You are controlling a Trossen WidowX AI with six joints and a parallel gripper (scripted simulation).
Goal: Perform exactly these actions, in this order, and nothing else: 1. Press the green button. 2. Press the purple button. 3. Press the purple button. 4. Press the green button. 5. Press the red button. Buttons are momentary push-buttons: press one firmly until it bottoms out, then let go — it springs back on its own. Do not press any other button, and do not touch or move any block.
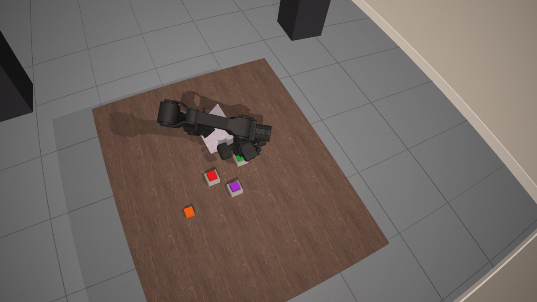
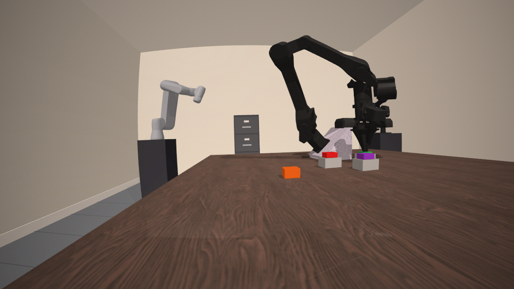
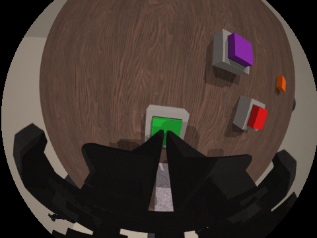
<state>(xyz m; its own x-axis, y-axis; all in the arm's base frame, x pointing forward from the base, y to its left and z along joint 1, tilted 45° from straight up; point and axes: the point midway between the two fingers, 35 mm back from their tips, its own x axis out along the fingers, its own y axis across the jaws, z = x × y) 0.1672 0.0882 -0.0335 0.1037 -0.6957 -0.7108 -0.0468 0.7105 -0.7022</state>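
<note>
My gripper tip is 10 mm above the green button. From my gripper tip the other things lie so: red button 40 mm ahead, 140 mm to the right; purple button 120 mm ahead, 70 mm to the right; orange block 150 mm ahead, 270 mm to the right, 20 mm below.
</note>
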